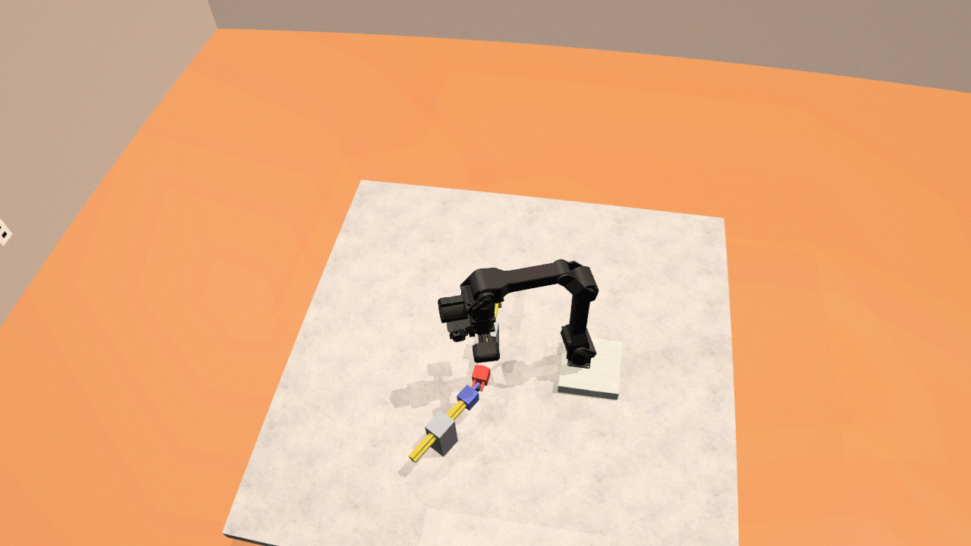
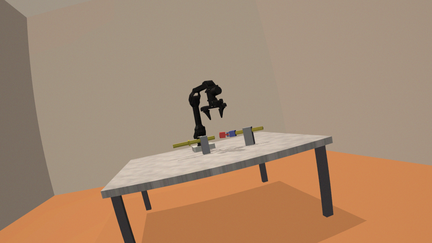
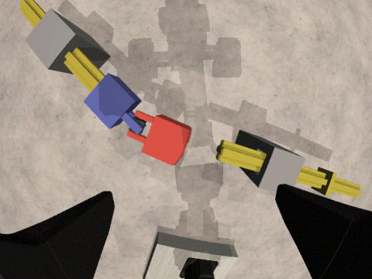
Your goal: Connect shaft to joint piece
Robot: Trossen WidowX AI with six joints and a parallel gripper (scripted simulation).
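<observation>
The red joint piece lies 120 mm below my gripper tip and 30 mm to the left of it.
</observation>
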